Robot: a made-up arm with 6 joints.
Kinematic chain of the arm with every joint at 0, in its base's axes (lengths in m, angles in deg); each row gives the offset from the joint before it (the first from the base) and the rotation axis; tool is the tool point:
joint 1: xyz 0 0 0.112 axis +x
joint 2: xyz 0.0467 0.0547 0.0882 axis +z
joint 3: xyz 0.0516 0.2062 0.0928 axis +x
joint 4: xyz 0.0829 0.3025 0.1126 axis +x
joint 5: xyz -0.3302 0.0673 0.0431 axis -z
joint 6: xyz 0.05 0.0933 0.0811 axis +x
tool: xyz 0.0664 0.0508 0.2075
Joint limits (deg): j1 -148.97..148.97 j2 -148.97..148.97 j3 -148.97..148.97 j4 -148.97..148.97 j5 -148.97..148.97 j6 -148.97..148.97
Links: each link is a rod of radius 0.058 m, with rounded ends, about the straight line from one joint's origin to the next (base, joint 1, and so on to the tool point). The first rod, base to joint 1, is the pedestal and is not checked.
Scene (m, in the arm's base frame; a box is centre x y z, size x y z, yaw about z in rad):
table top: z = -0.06
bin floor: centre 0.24 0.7 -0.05 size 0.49 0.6 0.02 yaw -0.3
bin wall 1: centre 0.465 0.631 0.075 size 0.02 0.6 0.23 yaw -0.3
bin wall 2: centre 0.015 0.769 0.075 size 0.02 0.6 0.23 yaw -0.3
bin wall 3: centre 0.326 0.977 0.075 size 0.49 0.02 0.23 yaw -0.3
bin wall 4: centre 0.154 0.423 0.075 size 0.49 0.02 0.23 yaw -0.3
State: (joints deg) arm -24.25 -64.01 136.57 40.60 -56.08 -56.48
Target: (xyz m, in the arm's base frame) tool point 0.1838 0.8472 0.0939
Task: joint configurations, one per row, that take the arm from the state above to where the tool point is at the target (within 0.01 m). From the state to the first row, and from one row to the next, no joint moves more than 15 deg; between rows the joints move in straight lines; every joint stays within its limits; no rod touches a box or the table.
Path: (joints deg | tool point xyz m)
1: -27.95 -76.19 123.07 34.41 -59.26 -61.13 | -0.4533 0.4523 0.2451
2: -31.65 -88.36 109.57 28.22 -62.44 -65.79 | -0.3059 0.6588 0.3126
3: -35.35 -100.54 96.08 22.02 -65.62 -70.44 | -0.0794 0.8024 0.3587
4: -39.05 -112.72 82.58 15.83 -68.80 -75.09 | 0.1838 0.8472 0.4039
5: -53.31 -117.60 88.16 21.40 -79.57 -75.87 | 0.1838 0.8472 0.0939

